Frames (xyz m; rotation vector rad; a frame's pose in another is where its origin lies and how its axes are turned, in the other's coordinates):
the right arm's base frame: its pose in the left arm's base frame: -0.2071 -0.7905 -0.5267 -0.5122 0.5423 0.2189
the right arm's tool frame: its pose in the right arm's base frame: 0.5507 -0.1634 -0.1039 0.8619 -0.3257 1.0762
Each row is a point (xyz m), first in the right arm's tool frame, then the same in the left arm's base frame.
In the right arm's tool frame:
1: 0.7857 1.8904 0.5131
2: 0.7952 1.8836 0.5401
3: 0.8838 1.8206 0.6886
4: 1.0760 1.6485 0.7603
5: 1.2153 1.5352 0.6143
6: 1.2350 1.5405 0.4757
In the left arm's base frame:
1: -0.1669 0.2567 0.8434
2: -0.1407 0.2549 0.8565
3: 0.0355 0.2681 0.9080
4: 0.2725 0.3583 0.8220
5: 0.3060 0.4860 0.6320
6: 0.2197 0.5463 0.5395

